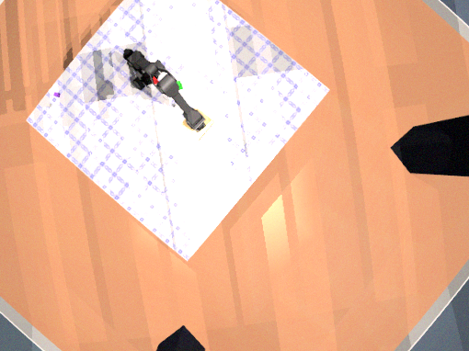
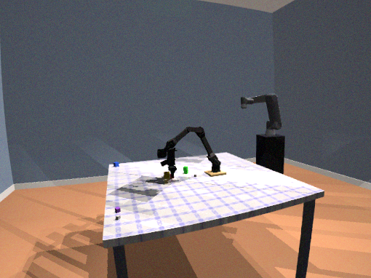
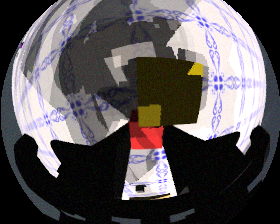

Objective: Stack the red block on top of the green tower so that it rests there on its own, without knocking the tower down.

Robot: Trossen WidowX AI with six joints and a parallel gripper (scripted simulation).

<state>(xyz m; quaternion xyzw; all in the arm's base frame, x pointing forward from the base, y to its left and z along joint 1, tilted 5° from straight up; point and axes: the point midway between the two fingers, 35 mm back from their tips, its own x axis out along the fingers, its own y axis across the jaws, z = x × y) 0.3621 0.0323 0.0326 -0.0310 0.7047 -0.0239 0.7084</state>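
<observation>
My gripper tip is 40 mm short of the yellow block, 20 mm to the left of it and 10 mm below it. The rest, counted from my gripper tip: blue block 510 mm ahead, 440 mm to the right, 10 mm above; then red block 10 mm above; then purple block 500 mm to the left, 330 mm ahead.
</observation>
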